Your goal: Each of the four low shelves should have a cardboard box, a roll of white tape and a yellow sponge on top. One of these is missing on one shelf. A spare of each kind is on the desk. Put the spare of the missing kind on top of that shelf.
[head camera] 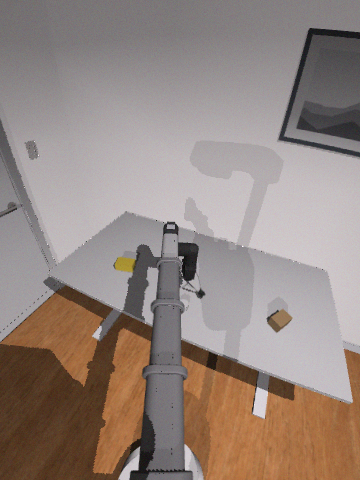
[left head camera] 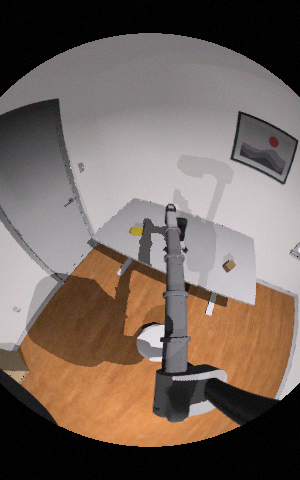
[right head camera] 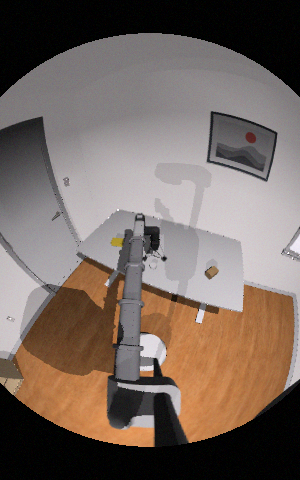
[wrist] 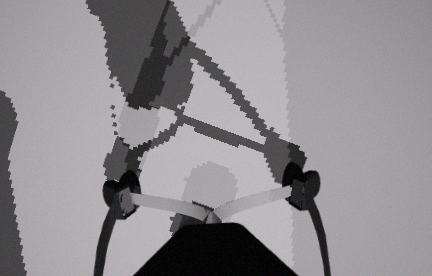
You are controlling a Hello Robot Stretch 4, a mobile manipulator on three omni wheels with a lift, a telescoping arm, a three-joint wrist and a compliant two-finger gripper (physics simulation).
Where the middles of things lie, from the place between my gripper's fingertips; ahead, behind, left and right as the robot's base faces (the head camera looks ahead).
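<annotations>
I can see the framed picture (right head camera: 235, 142), and it is a long way to the right of my hand, well ahead of it and far above it.
</annotations>
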